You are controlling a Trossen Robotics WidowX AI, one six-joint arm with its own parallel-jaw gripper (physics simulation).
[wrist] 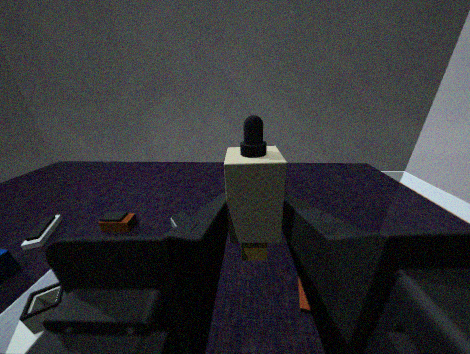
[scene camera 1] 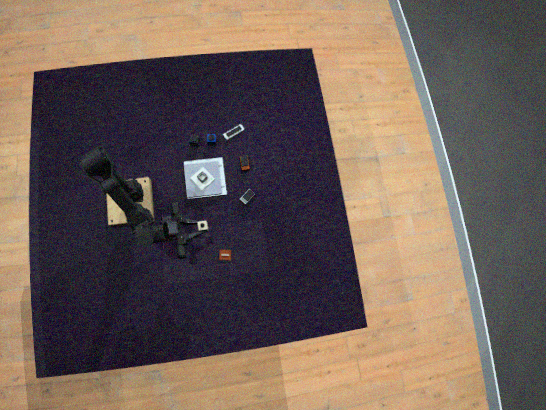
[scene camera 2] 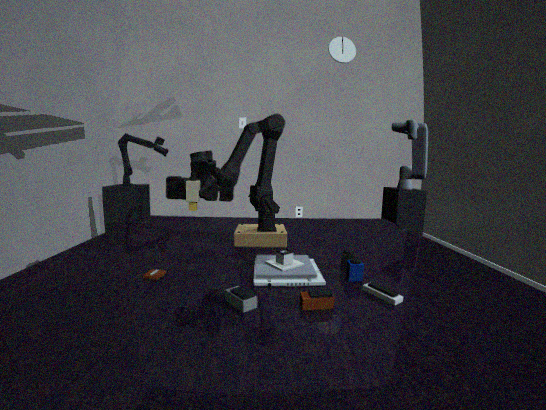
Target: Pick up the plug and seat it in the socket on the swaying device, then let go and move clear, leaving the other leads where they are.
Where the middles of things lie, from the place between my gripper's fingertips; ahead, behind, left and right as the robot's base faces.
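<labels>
There's a device with socket (scene camera 2: 284,264), and my gripper is 160 mm above it, 10 mm short of it and 230 mm to the right of it. As for the plug (wrist: 255,174), that's right at my hand.
</labels>
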